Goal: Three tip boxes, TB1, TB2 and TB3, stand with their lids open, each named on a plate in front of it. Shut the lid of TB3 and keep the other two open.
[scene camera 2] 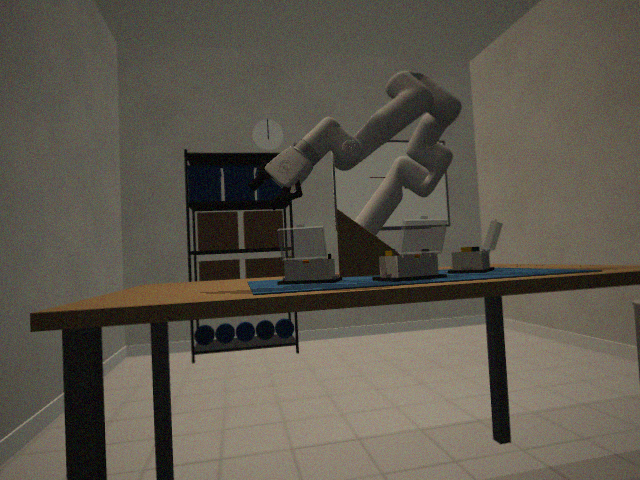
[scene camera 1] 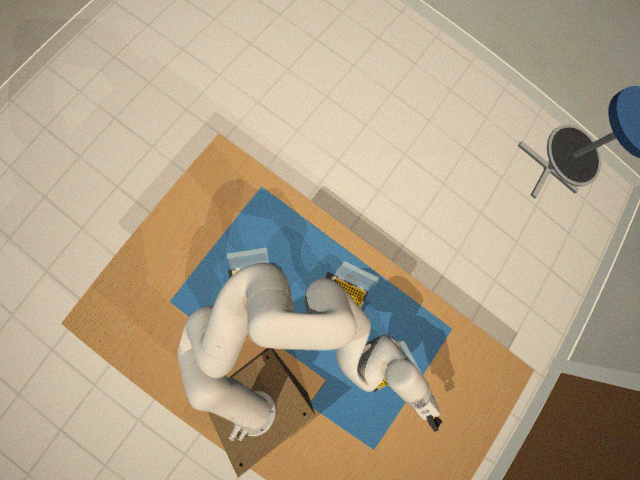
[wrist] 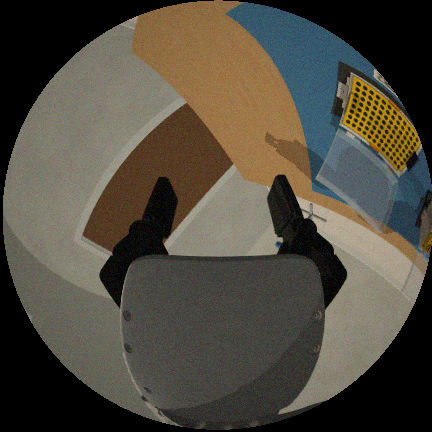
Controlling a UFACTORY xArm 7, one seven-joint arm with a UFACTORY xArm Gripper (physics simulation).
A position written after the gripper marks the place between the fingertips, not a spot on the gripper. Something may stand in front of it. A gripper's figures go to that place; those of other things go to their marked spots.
Labels:
The gripper [wrist: 221,185] is 0.10 m from the lens. A clear lid [wrist: 351,170] is 0.21 m from the lens.

